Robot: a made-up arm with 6 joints.
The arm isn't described. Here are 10 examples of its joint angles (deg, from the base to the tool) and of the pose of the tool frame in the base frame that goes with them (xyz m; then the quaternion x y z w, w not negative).
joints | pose
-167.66 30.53 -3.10 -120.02 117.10 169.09 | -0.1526 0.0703 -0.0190 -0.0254 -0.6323 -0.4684 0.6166
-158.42 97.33 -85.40 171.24 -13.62 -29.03 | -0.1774 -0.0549 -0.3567 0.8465 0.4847 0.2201 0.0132
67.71 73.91 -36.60 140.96 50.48 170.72 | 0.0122 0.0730 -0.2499 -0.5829 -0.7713 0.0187 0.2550
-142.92 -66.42 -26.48 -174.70 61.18 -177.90 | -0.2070 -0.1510 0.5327 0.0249 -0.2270 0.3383 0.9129
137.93 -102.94 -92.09 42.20 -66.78 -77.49 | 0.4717 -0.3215 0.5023 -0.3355 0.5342 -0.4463 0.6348
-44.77 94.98 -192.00 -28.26 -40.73 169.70 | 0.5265 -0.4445 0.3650 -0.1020 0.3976 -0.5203 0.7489
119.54 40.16 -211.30 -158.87 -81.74 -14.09 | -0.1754 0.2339 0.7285 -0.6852 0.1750 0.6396 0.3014
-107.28 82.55 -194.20 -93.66 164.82 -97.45 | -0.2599 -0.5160 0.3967 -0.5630 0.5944 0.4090 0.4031
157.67 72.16 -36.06 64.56 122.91 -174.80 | -0.1204 -0.0663 -0.1180 0.0573 -0.4135 0.7674 0.4867
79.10 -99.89 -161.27 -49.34 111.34 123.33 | -0.0535 -0.7354 0.2552 -0.0630 0.4734 0.2152 0.8518
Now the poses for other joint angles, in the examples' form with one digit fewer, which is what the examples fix.
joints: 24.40 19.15 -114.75 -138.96 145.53 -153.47
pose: 0.482 0.137 0.672 0.482 0.309 -0.792 0.213
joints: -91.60 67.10 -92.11 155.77 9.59 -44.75
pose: -0.038 -0.542 -0.178 0.180 0.939 -0.280 0.082
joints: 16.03 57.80 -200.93 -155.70 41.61 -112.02
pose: 0.493 0.138 0.787 0.095 0.102 -0.617 0.775
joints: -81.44 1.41 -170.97 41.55 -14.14 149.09
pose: -0.063 0.001 0.990 0.055 -0.060 -0.583 0.808
